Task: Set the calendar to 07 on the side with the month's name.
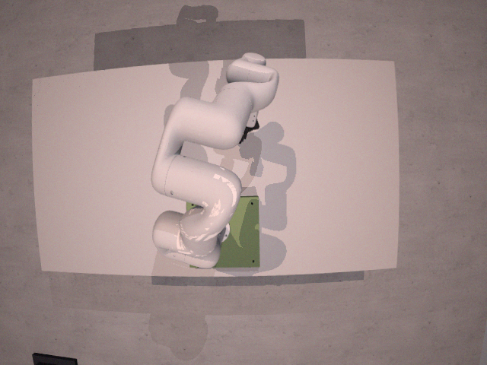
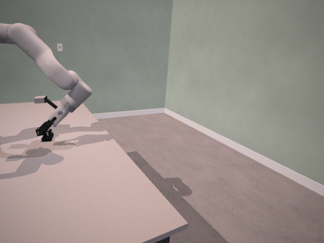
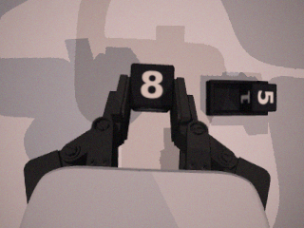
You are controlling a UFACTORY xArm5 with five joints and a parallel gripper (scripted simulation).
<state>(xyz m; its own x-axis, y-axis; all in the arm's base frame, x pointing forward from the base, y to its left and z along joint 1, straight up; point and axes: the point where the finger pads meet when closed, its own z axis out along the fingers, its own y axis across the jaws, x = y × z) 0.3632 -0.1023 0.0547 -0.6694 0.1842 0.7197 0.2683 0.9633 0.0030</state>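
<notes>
Now: the black cube 1 cm behind my hand and 2 cm below it. The rest, counted from my hand: black calendar tray: 1 cm ahead, 11 cm to the left, 9 cm below.
</notes>
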